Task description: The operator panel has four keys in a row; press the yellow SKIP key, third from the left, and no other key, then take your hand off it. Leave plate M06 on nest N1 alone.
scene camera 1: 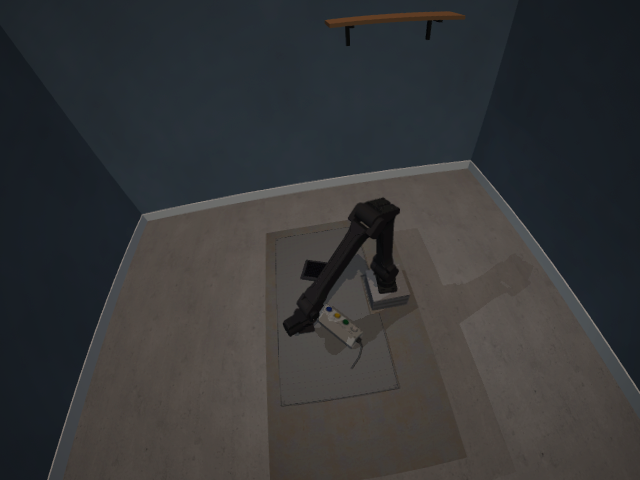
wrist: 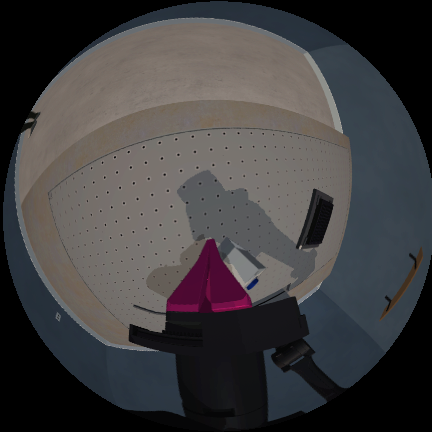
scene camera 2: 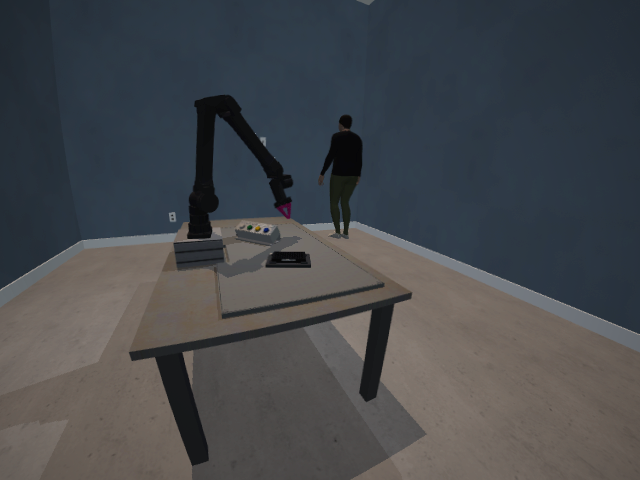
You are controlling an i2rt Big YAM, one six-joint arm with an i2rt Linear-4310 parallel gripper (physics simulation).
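Seen in the pictures: gripper, fingertip midpoint: (wrist: pixel 211 242) (scene camera 2: pixel 289 218); arm's base, origin of the base link: (scene camera 1: pixel 385 281) (scene camera 2: pixel 200 234).
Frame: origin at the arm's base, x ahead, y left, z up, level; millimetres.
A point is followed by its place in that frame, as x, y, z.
The pale operator panel (scene camera 1: pixel 337 330) {250, 204, -26} (scene camera 2: pixel 256 236) {238, 130, -60} (wrist: pixel 242 261) {337, 117, -27} lies on the perforated board. Its row holds a whitish key (scene camera 1: pixel 354 329) {176, 211, -17} (scene camera 2: pixel 242 226) {177, 196, -23}, a green key (scene camera 1: pixel 345 321) {211, 168, -19} (scene camera 2: pixel 250 227) {213, 163, -22}, the yellow SKIP key (scene camera 1: pixel 337 315) {244, 136, -18} (scene camera 2: pixel 257 228) {244, 131, -21} and a blue key (scene camera 1: pixel 328 309) {283, 103, -18} (scene camera 2: pixel 266 230) {281, 92, -23} (wrist: pixel 253 284) {286, 100, -15}. My magenta gripper (scene camera 2: pixel 287 216) {408, 171, 12} (wrist: pixel 211 242) {408, 171, 12} is shut and empty, above and beyond the panel's blue-key end, apart from the keys. It hides the yellow key in the wrist view. A black ribbed piece in a dark holder (scene camera 1: pixel 314 269) {345, -157, -66} (scene camera 2: pixel 288 259) {318, -194, -64} (wrist: pixel 320 220) {341, -139, -62}, apparently plate M06 on N1, sits apart; no label is readable.
The board (scene camera 1: pixel 336 387) {276, 437, -89} (scene camera 2: pixel 299 289) {306, -383, -88} (wrist: pixel 125 190) {461, 275, -88} lies on the table (scene camera 2: pixel 175 320) {-29, -441, -101}. The arm stands on a grey block (scene camera 1: pixel 387 299) {9, 90, -4} (scene camera 2: pixel 199 253) {0, -86, -52}. A cable (scene camera 1: pixel 359 356) {165, 315, -82} (wrist: pixel 145 309) {187, 336, -84} trails from the panel. A person (scene camera 2: pixel 346 155) stands beyond the table.
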